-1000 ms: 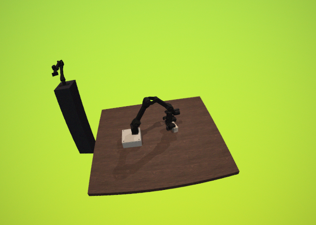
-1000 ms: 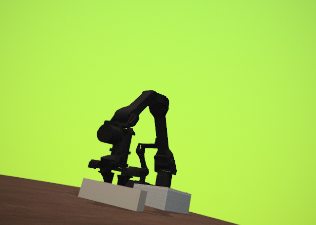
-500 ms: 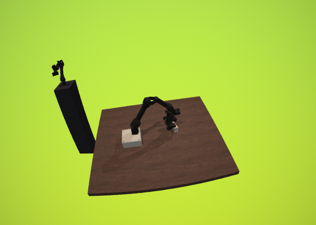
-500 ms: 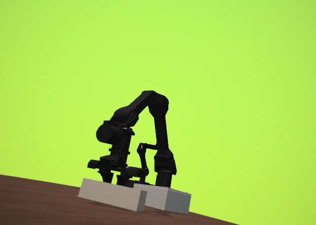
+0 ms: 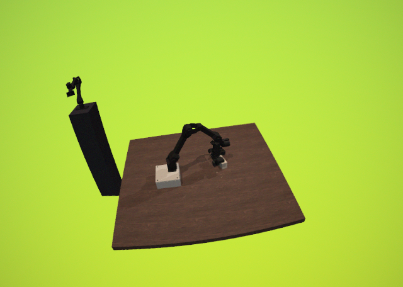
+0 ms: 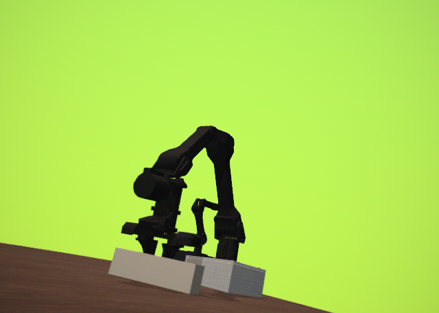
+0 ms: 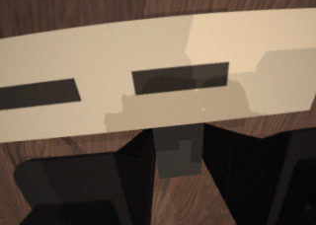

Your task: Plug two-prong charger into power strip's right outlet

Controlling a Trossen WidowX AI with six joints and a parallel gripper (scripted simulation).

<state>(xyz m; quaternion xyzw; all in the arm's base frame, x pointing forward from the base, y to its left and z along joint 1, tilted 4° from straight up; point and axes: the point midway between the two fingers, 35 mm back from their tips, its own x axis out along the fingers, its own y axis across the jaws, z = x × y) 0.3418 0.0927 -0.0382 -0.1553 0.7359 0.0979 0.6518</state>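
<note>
The charger is 20 mm ahead of my gripper tip, 10 mm to the left of it and 10 mm above it.
</note>
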